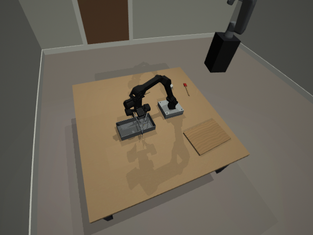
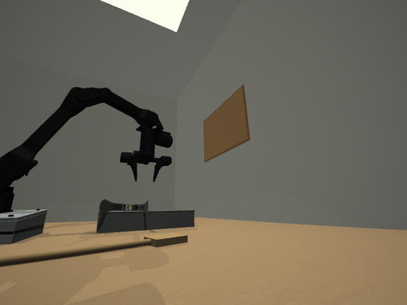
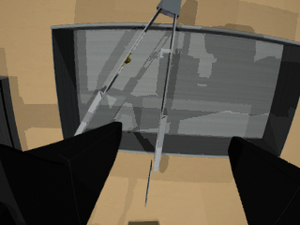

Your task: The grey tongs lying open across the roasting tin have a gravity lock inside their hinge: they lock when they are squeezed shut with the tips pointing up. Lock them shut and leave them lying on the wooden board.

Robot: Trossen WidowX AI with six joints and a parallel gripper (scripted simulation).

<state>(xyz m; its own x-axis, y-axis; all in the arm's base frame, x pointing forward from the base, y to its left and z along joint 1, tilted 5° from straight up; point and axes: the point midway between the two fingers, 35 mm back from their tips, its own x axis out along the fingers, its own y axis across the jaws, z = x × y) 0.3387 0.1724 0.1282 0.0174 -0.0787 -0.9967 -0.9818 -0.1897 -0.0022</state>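
My gripper tip is 13 cm above the roasting tin and 1 cm short of it. Round my gripper tip: small white cylinder (50 cm to the right, 41 cm behind, 14 cm below); then wooden board (59 cm behind, 16 cm to the left, 15 cm below); then red-tipped brush (60 cm behind, 47 cm to the right, 16 cm below).
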